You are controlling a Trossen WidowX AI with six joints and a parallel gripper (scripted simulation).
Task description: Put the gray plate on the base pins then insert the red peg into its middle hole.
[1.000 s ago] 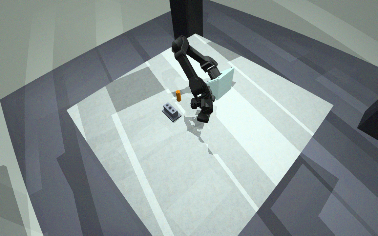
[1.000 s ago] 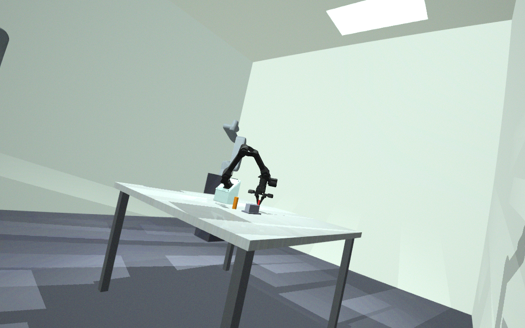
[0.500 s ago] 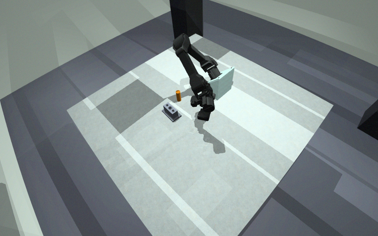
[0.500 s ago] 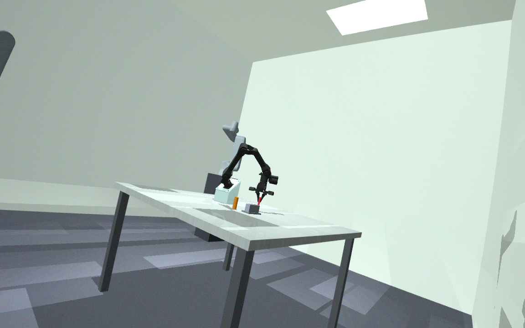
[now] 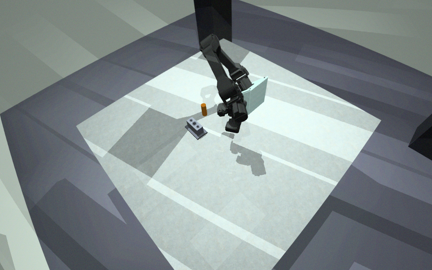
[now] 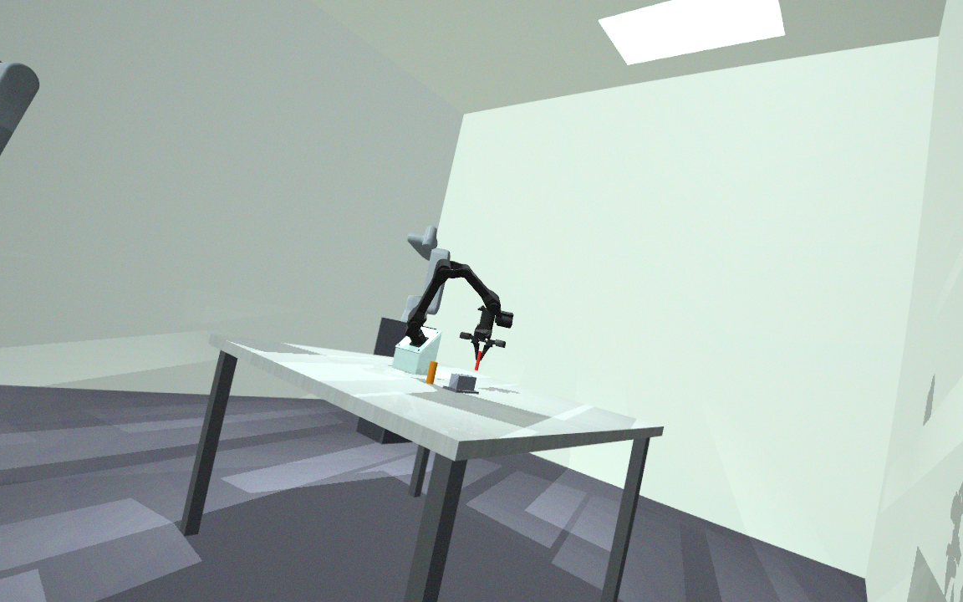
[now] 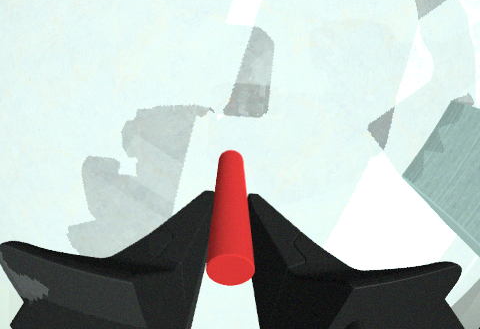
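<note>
Now: the gray plate 200 mm to the right of my gripper tip, 110 mm ahead of it and 60 mm below it. From my gripper tip the other things lie so: orange cylinder: 250 mm to the right, 70 mm below; dark base: 200 mm to the right, 110 mm ahead, 100 mm below; red peg: right at my gripper tip.
</note>
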